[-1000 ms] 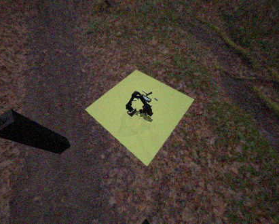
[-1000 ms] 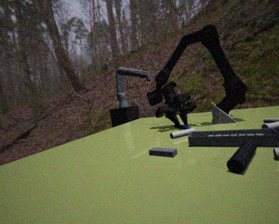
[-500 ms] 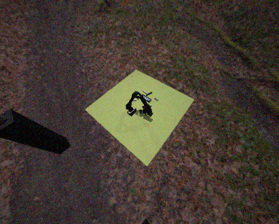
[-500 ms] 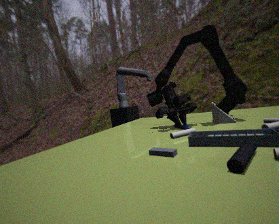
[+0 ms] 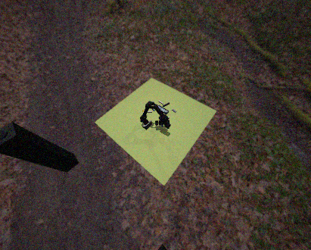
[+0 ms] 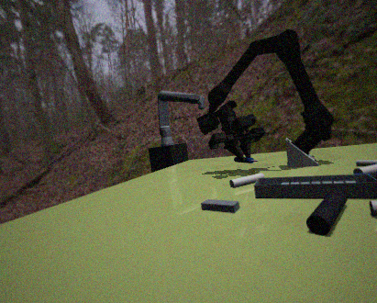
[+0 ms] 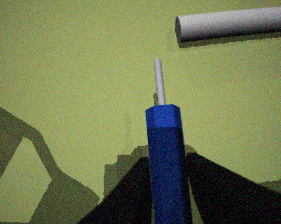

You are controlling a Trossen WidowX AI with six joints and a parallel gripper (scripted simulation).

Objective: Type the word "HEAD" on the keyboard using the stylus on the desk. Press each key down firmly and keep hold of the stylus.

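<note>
Now: the blue stylus 1 cm to the left of my gripper tip and 1 cm ahead of it. From my gripper tip the other things lie so: grey block: 31 cm ahead, 4 cm below, 3 cm to the left; then dark cylinder: 31 cm ahead, 20 cm to the left, 3 cm below.
</note>
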